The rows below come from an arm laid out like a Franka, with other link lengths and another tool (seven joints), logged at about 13 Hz.
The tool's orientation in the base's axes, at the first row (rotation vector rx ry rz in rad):
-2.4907 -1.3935 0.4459
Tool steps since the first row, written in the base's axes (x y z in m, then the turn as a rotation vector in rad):
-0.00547 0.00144 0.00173 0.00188 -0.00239 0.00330
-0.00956 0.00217 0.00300 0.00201 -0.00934 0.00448
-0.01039 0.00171 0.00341 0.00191 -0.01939 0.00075
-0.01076 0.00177 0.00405 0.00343 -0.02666 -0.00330
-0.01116 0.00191 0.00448 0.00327 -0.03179 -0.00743
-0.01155 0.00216 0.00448 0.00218 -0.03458 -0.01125
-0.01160 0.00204 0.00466 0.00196 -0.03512 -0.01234
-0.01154 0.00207 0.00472 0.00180 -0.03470 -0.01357
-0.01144 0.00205 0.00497 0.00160 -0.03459 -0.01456
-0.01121 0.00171 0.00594 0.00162 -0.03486 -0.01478
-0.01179 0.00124 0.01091 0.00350 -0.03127 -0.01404
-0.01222 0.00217 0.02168 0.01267 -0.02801 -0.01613
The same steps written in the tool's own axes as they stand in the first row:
-0.00172 -0.00563 0.00060 -0.00158 0.00149 -0.00393
-0.00330 -0.00965 0.00104 -0.00764 0.00471 -0.00554
-0.00416 -0.01021 0.00095 -0.01578 0.01111 -0.00276
-0.00438 -0.01076 0.00051 -0.02069 0.01747 -0.00012
-0.00452 -0.01130 0.00028 -0.02459 0.02146 0.00339
-0.00450 -0.01173 0.00044 -0.02698 0.02342 0.00714
-0.00465 -0.01178 0.00029 -0.02740 0.02392 0.00819
-0.00461 -0.01177 0.00021 -0.02694 0.02402 0.00941
-0.00461 -0.01177 -0.00006 -0.02681 0.02417 0.01041
-0.00492 -0.01177 -0.00106 -0.02700 0.02440 0.01058
-0.00631 -0.01378 -0.00545 -0.02309 0.02377 0.00943
-0.00725 -0.01849 -0.01515 -0.01546 0.03002 0.00807

